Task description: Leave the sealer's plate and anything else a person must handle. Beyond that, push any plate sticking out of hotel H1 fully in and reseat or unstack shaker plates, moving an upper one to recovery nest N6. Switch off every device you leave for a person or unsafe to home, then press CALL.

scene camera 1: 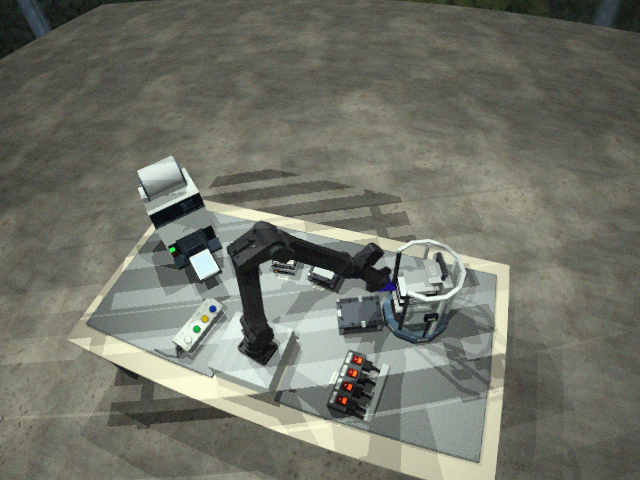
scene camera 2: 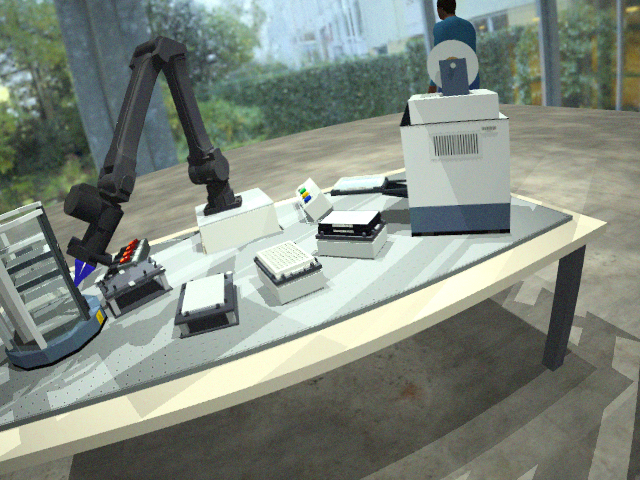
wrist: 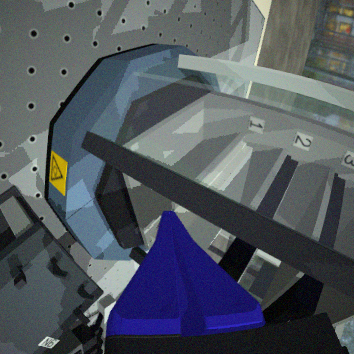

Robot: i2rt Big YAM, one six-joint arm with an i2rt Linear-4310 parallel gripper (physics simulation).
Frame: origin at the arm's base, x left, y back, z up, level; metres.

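Seen in the pictures: gripper, fingertip midpoint: [scene camera 1: 394,289] [wrist: 167,217]; arm's base at its link origin: [scene camera 1: 258,348] [scene camera 2: 223,207].
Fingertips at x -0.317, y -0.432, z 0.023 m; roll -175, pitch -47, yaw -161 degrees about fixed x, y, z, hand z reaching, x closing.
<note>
Offsets run from my fingertips to a thing's top centre.
My gripper [scene camera 1: 391,285] [scene camera 2: 80,272] [wrist: 167,217] is shut and empty, its blue tips at the side of the round hotel [scene camera 1: 421,336] [scene camera 2: 56,346] [wrist: 75,125], by a dark bar. Whether they touch is unclear. Levels 1, 2 and 3 show in the wrist view; how far plates stick out is not clear. Nest N6 @(dy +0.119, dx +0.085, dz -0.034 m) [scene camera 1: 359,312] [scene camera 2: 135,281] [wrist: 30,290] has no plate on it. A well plate @(dy +0.015, dx +0.479, dz -0.040 m) [scene camera 2: 286,257] sits on a white-based device. A black device with a white top @(dy +0.113, dx +0.645, dz -0.027 m) [scene camera 2: 350,218] sits on another. The sealer @(dy +0.144, dx +0.950, dz +0.346 m) [scene camera 1: 180,229] [scene camera 2: 457,180] holds its plate @(dy +0.261, dx +0.715, dz +0.016 m) [scene camera 1: 205,264] [scene camera 2: 359,182] on the tray.
A white plate @(dy -0.025, dx +0.301, dz -0.062 m) [scene camera 2: 204,293] lies on a dark nest. A switch box @(dy +0.355, dx -0.038, dz -0.057 m) [scene camera 1: 346,384] [scene camera 2: 130,251] has several lit red switches. The button panel @(dy +0.462, dx +0.599, dz -0.026 m) [scene camera 1: 192,338] [scene camera 2: 316,205] has blue, yellow, green and white buttons. A person [scene camera 2: 457,33] stands behind the sealer.
</note>
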